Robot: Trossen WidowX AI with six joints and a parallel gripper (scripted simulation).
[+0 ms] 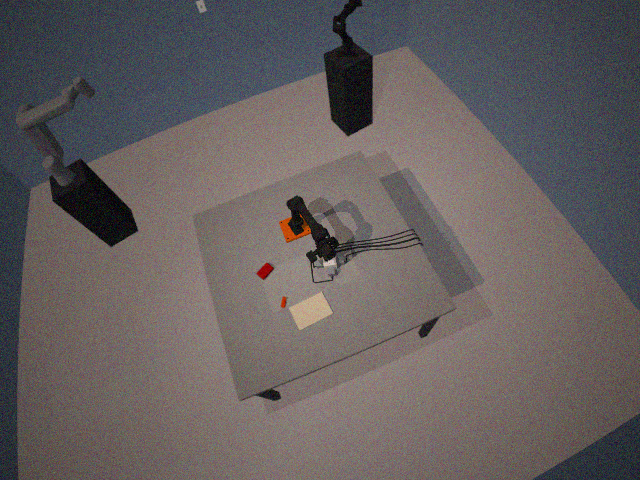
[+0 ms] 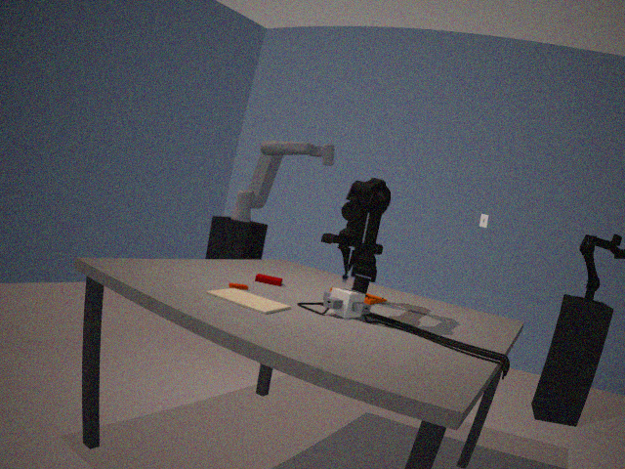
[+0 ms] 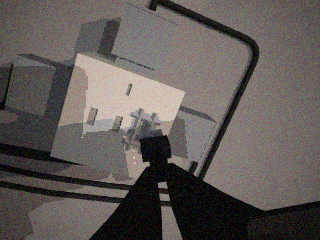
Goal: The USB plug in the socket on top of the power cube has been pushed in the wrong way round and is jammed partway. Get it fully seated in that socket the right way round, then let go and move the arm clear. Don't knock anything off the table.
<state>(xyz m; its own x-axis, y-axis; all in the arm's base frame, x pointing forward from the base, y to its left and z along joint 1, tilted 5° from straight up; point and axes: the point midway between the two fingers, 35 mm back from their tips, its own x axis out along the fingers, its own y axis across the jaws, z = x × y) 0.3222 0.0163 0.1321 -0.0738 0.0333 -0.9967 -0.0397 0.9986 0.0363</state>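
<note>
Right now my gripper tip is 2 cm above the black USB plug. The rest, counted from my gripper tip: cream pad: 19 cm ahead, 22 cm to the right, 13 cm below; then red block: 18 cm behind, 33 cm to the right, 13 cm below; then small orange piece: 6 cm ahead, 33 cm to the right, 13 cm below.
</note>
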